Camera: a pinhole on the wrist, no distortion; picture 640 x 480 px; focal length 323.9 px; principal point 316.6 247.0 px. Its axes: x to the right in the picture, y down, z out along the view. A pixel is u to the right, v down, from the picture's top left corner.
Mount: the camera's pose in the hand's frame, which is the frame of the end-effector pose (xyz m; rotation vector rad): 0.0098 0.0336 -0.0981 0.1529 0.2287 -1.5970
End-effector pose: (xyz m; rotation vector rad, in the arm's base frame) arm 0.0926 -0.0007 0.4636 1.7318 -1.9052 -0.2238
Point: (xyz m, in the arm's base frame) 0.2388 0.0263 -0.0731
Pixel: 492 126
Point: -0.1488 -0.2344 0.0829
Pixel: 258 292
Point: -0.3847 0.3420 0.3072
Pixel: outside the picture
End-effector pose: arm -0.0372 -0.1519 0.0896 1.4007 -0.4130 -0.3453
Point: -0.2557 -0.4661 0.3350
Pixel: 113 198
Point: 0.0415 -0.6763 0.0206
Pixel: 339 411
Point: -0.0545 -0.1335 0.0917
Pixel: 343 117
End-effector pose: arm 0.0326 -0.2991 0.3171 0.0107 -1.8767 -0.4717
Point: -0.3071 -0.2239 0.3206
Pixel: 264 304
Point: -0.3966 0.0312 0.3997
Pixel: 102 314
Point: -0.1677 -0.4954 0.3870
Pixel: 536 458
